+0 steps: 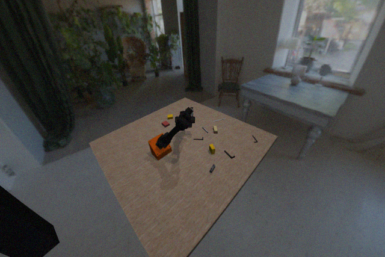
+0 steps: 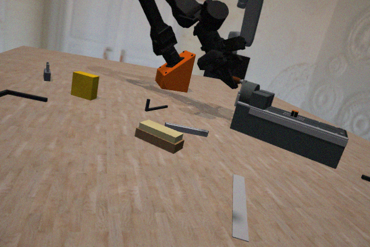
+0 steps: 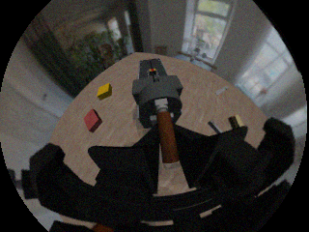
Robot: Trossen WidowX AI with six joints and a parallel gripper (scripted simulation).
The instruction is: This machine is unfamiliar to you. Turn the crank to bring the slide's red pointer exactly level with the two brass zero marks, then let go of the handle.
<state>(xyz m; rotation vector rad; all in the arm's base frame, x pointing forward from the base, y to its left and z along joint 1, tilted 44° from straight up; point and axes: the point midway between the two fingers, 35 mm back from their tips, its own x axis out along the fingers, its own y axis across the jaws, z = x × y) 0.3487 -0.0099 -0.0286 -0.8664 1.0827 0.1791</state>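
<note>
My gripper tip is now 2 cm below the brown crank handle, 2 cm past it and 1 cm to the left of it. Also, from my gripper tip: red pointer: 14 cm ahead, 9 cm to the left, 2 cm below; red block: 24 cm to the left, 9 cm below, 7 cm behind; grey bar: 17 cm to the right, 9 cm below, 8 cm ahead.
</note>
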